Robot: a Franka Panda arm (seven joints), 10 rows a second.
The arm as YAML. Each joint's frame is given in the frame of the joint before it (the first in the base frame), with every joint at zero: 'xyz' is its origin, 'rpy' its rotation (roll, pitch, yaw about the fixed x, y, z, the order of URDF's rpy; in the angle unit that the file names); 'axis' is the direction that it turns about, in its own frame. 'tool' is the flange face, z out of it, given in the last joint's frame.
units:
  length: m
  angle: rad
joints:
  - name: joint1
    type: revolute
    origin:
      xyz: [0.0, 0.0, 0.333]
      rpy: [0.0, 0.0, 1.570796]
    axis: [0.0, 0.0, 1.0]
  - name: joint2
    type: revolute
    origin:
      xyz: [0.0, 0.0, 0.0]
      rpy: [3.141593, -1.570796, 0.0]
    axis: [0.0, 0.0, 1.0]
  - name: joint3
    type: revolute
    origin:
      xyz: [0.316, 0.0, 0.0]
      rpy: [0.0, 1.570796, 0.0]
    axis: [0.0, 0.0, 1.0]
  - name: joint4
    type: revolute
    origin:
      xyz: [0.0, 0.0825, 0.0]
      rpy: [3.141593, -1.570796, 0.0]
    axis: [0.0, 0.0, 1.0]
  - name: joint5
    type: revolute
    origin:
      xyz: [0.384, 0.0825, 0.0]
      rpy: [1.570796, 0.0, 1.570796]
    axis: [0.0, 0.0, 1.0]
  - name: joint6
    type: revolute
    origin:
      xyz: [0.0, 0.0, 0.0]
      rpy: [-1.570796, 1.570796, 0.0]
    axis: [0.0, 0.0, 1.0]
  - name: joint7
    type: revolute
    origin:
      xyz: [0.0, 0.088, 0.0]
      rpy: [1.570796, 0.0, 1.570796]
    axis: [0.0, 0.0, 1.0]
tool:
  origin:
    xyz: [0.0, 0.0, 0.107]
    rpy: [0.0, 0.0, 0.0]
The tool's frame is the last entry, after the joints.
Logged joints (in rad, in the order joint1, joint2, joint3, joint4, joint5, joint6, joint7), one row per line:
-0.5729 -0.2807 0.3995 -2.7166 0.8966 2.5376 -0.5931
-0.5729 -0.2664 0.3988 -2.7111 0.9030 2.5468 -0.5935
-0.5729 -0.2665 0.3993 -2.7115 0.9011 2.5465 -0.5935
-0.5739 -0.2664 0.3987 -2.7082 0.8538 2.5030 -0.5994
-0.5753 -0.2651 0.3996 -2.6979 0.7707 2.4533 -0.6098
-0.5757 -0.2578 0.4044 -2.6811 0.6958 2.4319 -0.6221
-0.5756 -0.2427 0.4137 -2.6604 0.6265 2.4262 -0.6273
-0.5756 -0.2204 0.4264 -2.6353 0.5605 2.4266 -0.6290
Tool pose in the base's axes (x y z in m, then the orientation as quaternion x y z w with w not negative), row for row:
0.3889 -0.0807 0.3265 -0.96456 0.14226 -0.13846 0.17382
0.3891 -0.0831 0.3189 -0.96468 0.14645 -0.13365 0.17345
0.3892 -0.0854 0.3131 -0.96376 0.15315 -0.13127 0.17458
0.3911 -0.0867 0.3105 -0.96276 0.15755 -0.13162 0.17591
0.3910 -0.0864 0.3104 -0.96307 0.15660 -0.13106 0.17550
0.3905 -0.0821 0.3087 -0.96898 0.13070 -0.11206 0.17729
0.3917 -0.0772 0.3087 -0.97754 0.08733 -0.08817 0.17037
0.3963 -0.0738 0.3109 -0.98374 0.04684 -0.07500 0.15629
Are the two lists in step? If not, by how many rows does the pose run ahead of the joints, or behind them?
The pose runs 2 rows behind the joints: the pose in row i belongs to the joints in row i - 2.
